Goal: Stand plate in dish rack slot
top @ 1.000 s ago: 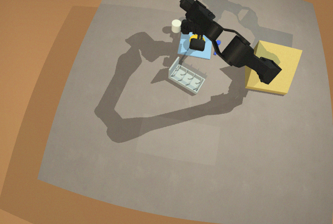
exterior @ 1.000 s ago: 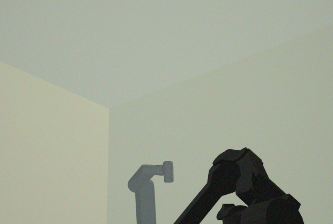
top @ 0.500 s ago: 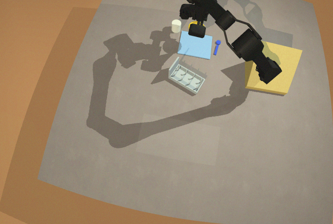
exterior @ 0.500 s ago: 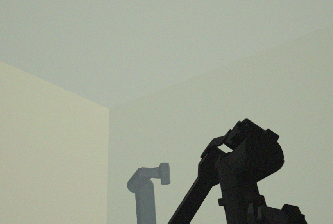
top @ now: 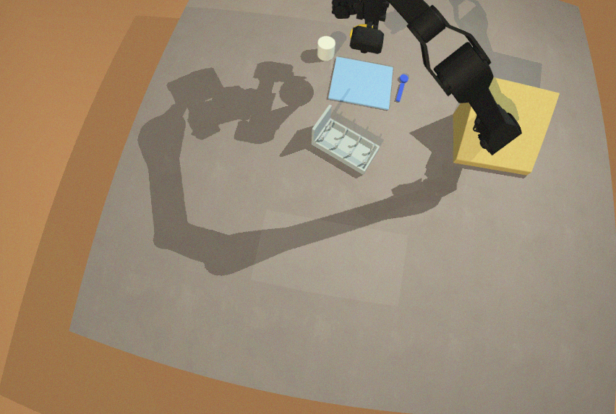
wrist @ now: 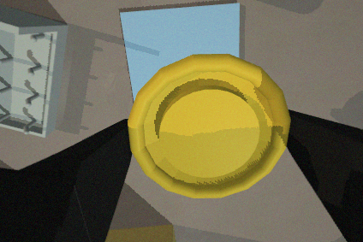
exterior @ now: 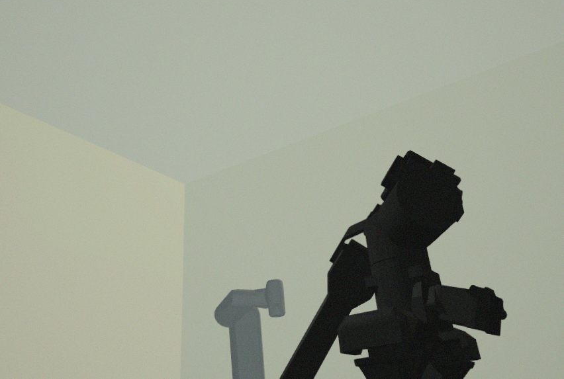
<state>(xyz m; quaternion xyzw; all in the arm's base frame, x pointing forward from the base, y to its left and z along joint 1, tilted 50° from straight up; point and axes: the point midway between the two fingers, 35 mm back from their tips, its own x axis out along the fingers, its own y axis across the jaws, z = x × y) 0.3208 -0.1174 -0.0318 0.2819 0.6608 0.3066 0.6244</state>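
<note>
Now: the pale grey dish rack 190 mm to the left of my gripper tip and 140 mm below it. Round my gripper tip: cream cup: 90 mm ahead, 60 mm to the right, 140 mm below; blue spoon: 120 mm behind, 10 mm to the right, 160 mm below; yellow plate: 10 mm above.
</note>
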